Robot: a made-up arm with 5 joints. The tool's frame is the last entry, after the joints.
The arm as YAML. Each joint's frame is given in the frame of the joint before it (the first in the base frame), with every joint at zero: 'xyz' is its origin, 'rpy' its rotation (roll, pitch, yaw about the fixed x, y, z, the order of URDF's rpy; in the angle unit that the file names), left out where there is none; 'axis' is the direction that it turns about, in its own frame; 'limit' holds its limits. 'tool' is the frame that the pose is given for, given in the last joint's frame.
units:
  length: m
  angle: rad
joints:
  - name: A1
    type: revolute
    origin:
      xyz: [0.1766, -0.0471, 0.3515]
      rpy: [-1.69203, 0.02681, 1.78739]
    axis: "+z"
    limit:
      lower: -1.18
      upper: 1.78
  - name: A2
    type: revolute
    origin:
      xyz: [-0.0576, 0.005, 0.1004]
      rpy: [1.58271, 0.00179, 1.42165]
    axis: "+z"
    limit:
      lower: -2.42
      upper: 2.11
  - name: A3
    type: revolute
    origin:
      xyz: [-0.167, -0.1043, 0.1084]
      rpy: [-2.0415, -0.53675, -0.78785]
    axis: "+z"
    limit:
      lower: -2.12
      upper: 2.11
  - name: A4
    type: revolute
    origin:
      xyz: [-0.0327, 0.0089, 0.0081]
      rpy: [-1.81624, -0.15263, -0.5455]
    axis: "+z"
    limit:
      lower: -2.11
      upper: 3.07
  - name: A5
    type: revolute
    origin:
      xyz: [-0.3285, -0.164, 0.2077]
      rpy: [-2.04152, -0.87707, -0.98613]
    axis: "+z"
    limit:
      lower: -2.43
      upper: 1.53
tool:
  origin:
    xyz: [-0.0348, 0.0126, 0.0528]
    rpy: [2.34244, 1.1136, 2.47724]
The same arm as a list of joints. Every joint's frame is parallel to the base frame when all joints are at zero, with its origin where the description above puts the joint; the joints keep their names.
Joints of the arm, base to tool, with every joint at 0 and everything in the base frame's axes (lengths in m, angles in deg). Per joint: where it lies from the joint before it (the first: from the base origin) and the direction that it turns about. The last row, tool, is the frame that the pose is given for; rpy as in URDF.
A1: xyz 0.1766 -0.0471 0.3515 axis -0.96877 -0.216493 -0.120896
A2: xyz -0.0843 -0.0780 -0.0156 axis -0.219289 0.967952 0.122394
A3: xyz 0.0621 0.1020 0.1904 axis -0.292105 -0.356606 -0.887416
A4: xyz -0.0128 -0.0315 0.0077 axis 0.998495 -0.0297 -0.0461
A5: xyz 0.1979 -0.3720 0.0197 axis -0.276989 0.913662 -0.297488
tool: xyz -0.0481 0.0430 -0.0008 rpy -133.99 -18.48 -100.66
Joint limits (deg, base to tool): -67.61..101.99 -138.66..120.89 -121.47..120.89 -120.89..175.90 -139.23..87.66

